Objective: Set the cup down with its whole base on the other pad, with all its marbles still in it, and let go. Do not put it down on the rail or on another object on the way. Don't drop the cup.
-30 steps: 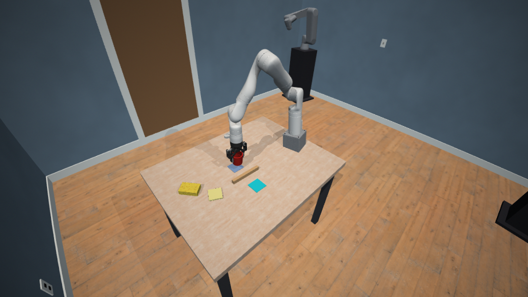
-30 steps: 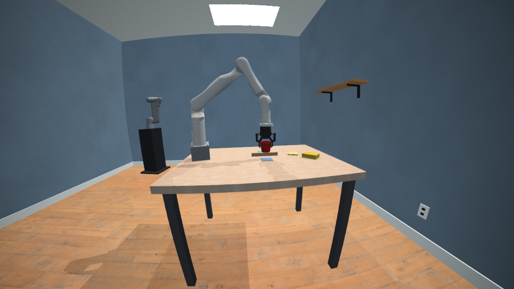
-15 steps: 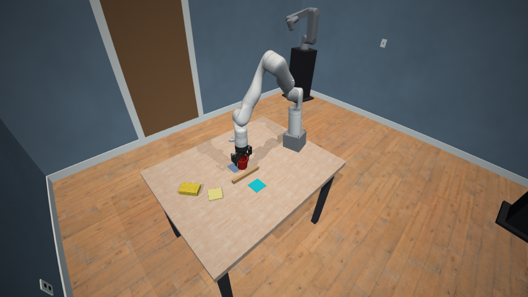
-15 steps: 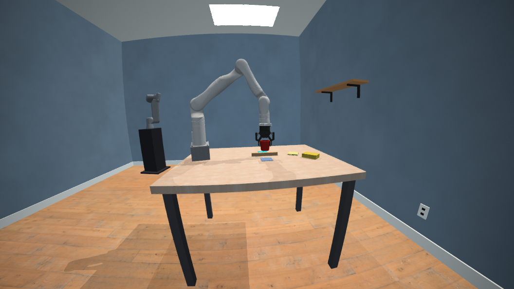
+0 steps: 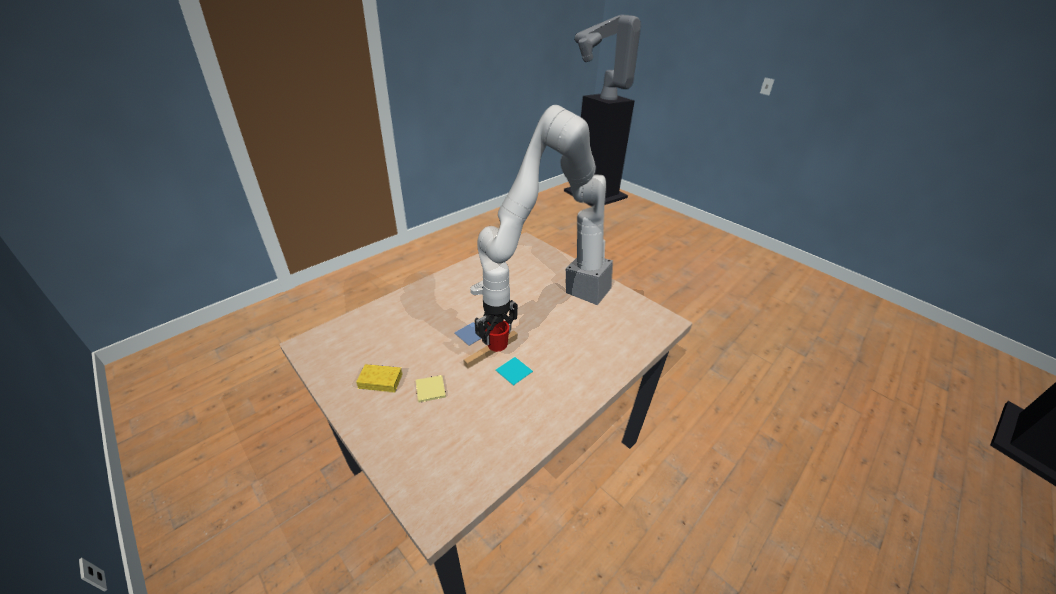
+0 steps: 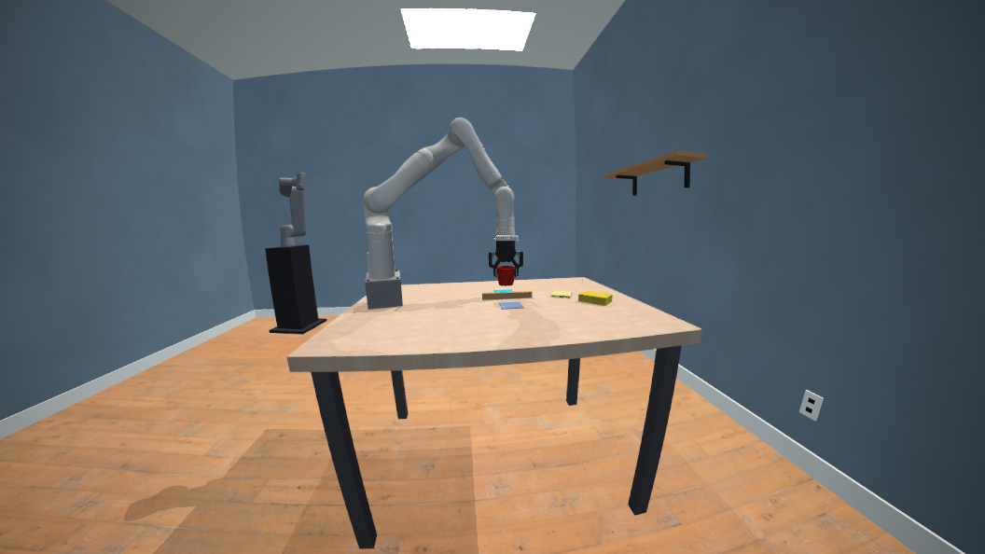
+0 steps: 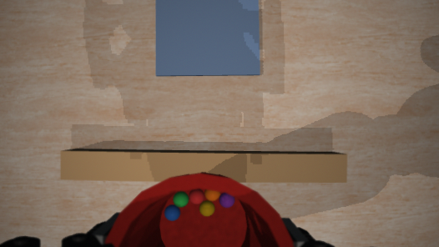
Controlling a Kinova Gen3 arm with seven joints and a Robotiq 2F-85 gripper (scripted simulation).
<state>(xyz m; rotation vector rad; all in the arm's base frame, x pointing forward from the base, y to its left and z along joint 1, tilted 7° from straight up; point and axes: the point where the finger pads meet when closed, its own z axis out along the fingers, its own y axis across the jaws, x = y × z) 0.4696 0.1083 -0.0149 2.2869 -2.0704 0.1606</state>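
Now: the wooden rail 30 mm to the right of my hand and 90 mm below it. From my hand the other things lie so: red cup (20 mm below).
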